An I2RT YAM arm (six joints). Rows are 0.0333 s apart.
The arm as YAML. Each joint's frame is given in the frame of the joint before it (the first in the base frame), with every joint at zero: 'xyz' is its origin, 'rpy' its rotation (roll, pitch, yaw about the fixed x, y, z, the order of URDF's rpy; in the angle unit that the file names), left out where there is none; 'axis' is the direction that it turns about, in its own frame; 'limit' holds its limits. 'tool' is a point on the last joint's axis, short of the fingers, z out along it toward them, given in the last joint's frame.
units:
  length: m
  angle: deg
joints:
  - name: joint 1
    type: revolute
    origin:
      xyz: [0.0, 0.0, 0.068]
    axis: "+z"
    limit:
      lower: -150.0
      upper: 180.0
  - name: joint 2
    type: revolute
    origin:
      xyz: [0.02, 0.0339, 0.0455]
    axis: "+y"
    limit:
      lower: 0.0
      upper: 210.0
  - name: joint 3
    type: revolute
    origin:
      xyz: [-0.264, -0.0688, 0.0]
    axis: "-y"
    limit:
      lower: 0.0
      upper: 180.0
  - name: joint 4
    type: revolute
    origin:
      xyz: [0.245, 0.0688, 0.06]
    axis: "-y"
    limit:
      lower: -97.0
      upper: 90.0
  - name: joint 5
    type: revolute
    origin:
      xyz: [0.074, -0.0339, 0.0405]
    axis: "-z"
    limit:
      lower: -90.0
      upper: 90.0
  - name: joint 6
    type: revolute
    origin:
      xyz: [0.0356, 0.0, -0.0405]
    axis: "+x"
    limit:
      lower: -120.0
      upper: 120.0
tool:
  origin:
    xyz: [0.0, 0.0, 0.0]
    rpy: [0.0, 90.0, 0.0]
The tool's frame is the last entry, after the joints.
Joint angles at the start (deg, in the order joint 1, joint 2, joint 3, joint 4, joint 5, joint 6):
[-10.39 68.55 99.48 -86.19 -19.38 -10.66]
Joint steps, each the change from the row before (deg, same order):
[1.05 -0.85 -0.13 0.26 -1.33 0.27]
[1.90 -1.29 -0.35 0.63 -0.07 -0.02]
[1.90 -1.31 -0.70 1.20 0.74 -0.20]
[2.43 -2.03 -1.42 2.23 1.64 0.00]
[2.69 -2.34 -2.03 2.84 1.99 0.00]
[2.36 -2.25 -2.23 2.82 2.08 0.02]
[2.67 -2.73 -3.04 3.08 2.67 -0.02]
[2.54 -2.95 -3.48 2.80 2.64 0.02]
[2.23 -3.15 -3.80 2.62 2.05 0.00]
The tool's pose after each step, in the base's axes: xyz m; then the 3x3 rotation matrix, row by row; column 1 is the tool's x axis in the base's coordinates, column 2 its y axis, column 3 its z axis. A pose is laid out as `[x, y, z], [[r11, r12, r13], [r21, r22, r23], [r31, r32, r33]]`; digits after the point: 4 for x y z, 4 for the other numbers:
[0.1595, -0.0135, 0.4503], [[-0.7786, -0.1955, 0.5963], [-0.0429, 0.9646, 0.2603], [-0.6260, 0.1771, -0.7594]]
[0.1538, -0.0073, 0.4526], [[-0.7593, -0.2331, 0.6076], [-0.0712, 0.9578, 0.2784], [-0.6469, 0.1681, -0.7438]]
[0.1492, -0.0022, 0.4539], [[-0.7363, -0.2645, 0.6228], [-0.1024, 0.9534, 0.2839], [-0.6689, 0.1453, -0.7291]]
[0.1430, 0.0035, 0.4549], [[-0.7007, -0.2932, 0.6504], [-0.1369, 0.9500, 0.2808], [-0.7002, 0.1077, -0.7058]]
[0.1368, 0.0091, 0.4545], [[-0.6584, -0.3197, 0.6814], [-0.1718, 0.9452, 0.2775], [-0.7328, 0.0656, -0.6772]]
[0.1313, 0.0133, 0.4530], [[-0.6185, -0.3358, 0.7104], [-0.1991, 0.9416, 0.2717], [-0.7602, 0.0266, -0.6492]]
[0.1248, 0.0173, 0.4490], [[-0.5773, -0.3468, 0.7392], [-0.2275, 0.9378, 0.2624], [-0.7842, -0.0167, -0.6203]]
[0.1177, 0.0204, 0.4427], [[-0.5420, -0.3527, 0.7628], [-0.2509, 0.9342, 0.2537], [-0.8021, -0.0539, -0.5948]]
[0.1103, 0.0226, 0.4346], [[-0.5094, -0.3595, 0.7819], [-0.2690, 0.9295, 0.2521], [-0.8174, -0.0819, -0.5702]]

